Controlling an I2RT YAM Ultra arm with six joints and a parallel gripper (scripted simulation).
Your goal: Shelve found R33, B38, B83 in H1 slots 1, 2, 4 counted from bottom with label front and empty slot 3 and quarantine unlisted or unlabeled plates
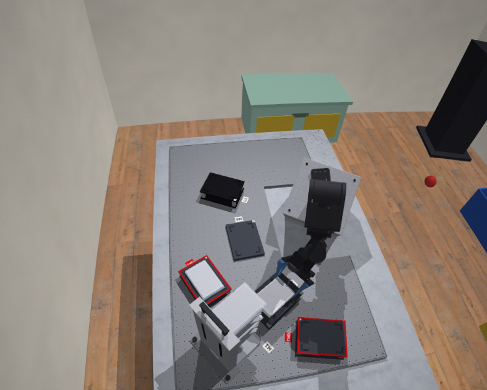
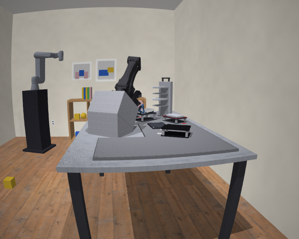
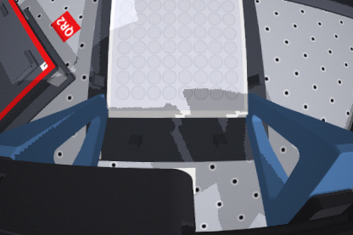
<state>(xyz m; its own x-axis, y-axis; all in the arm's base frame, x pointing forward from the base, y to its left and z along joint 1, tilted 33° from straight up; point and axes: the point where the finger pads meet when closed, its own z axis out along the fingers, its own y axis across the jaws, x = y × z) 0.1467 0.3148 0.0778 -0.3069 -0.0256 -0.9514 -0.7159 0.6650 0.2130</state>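
Now: hand 3 cm short of the regrip nest RG, 4 cm to the right of it and 2 cm above it. From my hand the other things lie so: RG label: 4 cm behind, 4 cm to the right, 7 cm below; quarantine nest QR2: 12 cm behind, 16 cm to the left, 4 cm below; white 96-well plate: 4 cm ahead, 4 cm to the left.
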